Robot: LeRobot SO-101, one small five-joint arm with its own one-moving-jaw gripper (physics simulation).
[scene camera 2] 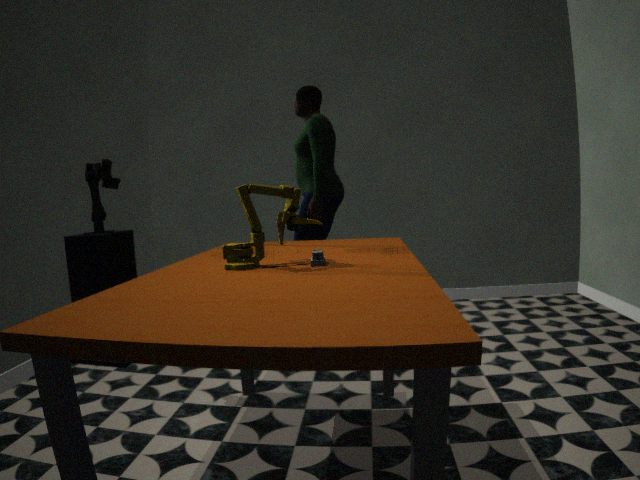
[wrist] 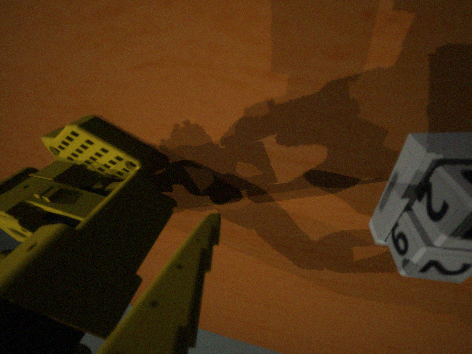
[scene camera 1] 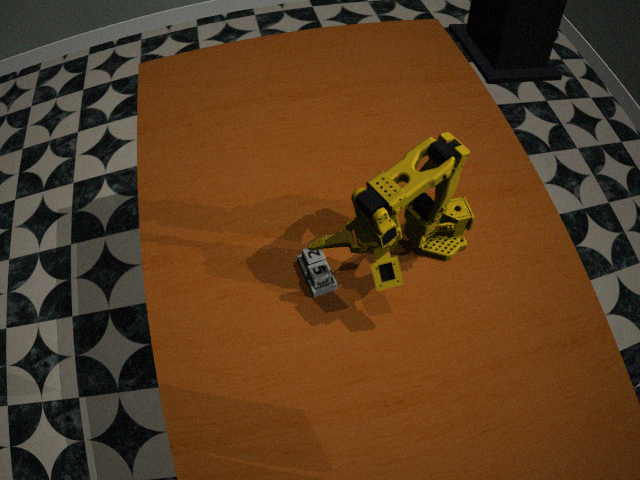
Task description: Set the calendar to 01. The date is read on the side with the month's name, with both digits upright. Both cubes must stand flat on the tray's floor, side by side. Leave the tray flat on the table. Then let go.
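The grey calendar tray [scene camera 1: 324,290] [scene camera 2: 317,263] stands on the table with two light-grey cubes side by side. The far cube [scene camera 1: 313,253] shows a 2 on top. The nearer cube [scene camera 1: 319,269] shows what looks like a 5, turned sideways, on top. In the wrist view the calendar [wrist: 425,230] is cut off at the right edge; a 2, a 6 or 9 and a sideways digit show. The month name and the date side cannot be read. My gripper [scene camera 2: 301,233] is fully open and empty, above the table beside the calendar; one notched jaw [wrist: 182,285] shows in the wrist view.
The wooden table [scene camera 1: 248,129] [scene camera 2: 310,304] carries my yellow arm base [scene camera 1: 444,242] [scene camera 2: 242,255]. A person in green [scene camera 2: 317,149] stands behind the table. A black pedestal [scene camera 1: 516,38] [scene camera 2: 103,263] stands off the table. Arm shadows fall around the calendar.
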